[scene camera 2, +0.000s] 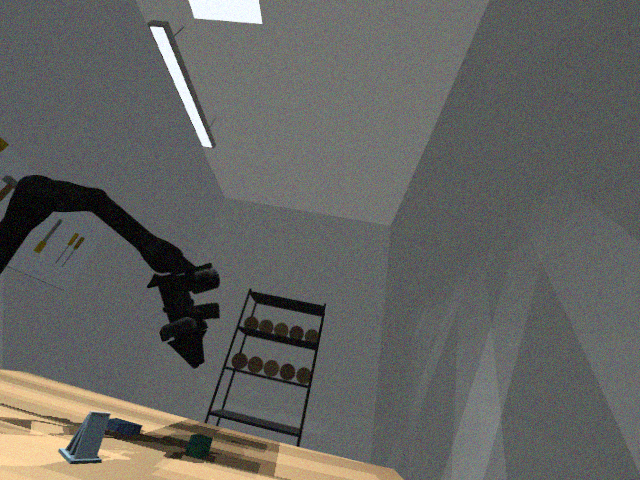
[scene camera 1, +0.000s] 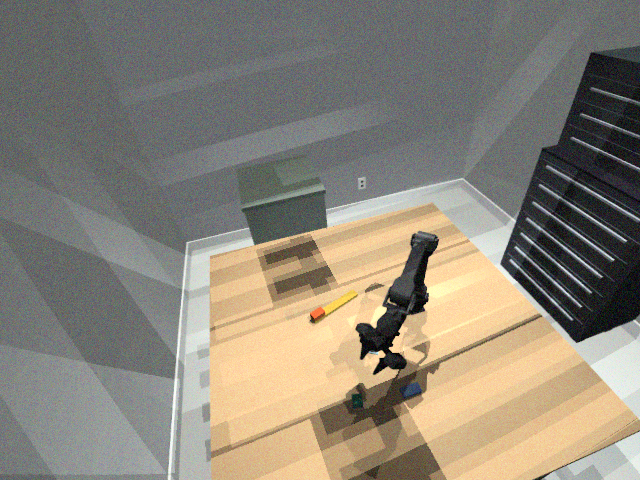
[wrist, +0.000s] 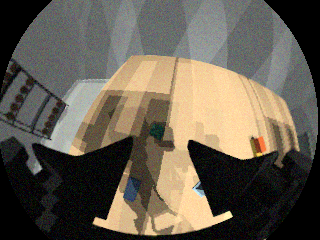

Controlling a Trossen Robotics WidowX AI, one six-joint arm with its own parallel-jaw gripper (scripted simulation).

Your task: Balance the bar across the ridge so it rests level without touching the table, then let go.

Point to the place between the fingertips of my gripper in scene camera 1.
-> At 367, 366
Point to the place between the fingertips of my gripper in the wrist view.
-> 161, 142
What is my gripper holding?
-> Nothing.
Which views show my gripper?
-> Scene camera 2, scene camera 1 and the wrist view: all of them.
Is my gripper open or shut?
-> Open.
